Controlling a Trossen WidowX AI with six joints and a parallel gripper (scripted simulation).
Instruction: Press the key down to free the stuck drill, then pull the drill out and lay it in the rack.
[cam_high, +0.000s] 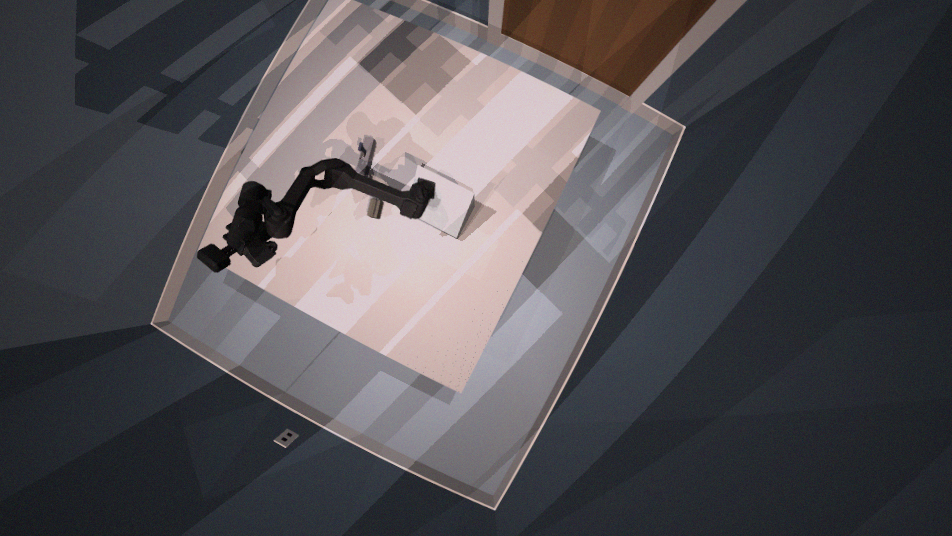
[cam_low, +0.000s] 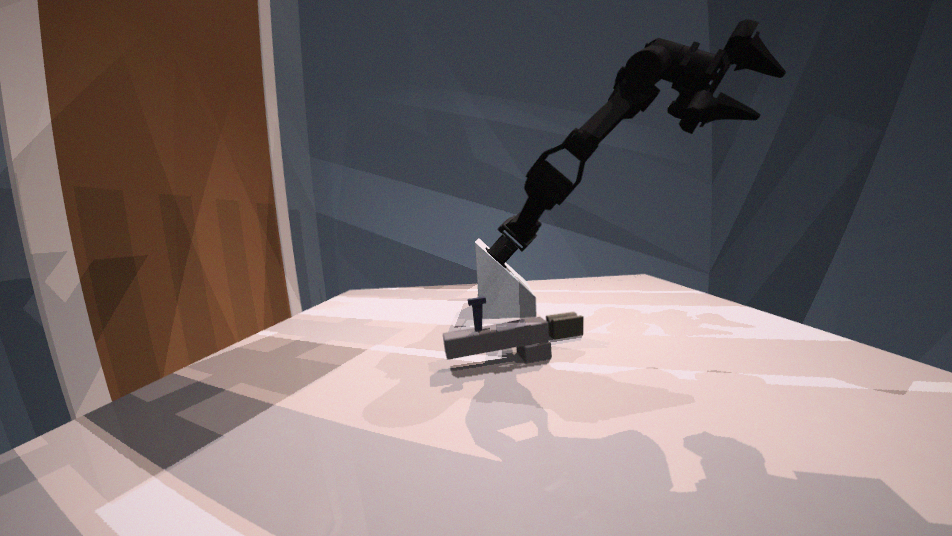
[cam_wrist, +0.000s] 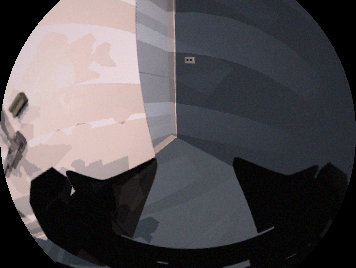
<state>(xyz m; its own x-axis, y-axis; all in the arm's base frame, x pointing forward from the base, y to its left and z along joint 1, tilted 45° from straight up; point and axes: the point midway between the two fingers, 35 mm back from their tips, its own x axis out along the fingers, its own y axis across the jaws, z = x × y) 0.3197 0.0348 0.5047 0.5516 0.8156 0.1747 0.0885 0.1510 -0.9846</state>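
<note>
My gripper tip is now 48 cm to the left of the dark blue t-shaped key, 33 cm above it and 8 cm past it. From my gripper tip the other things lie so: brass-coloured drill: 43 cm to the right, 38 cm below, 9 cm behind; dark block: 40 cm below, 29 cm to the right, 18 cm behind.
</note>
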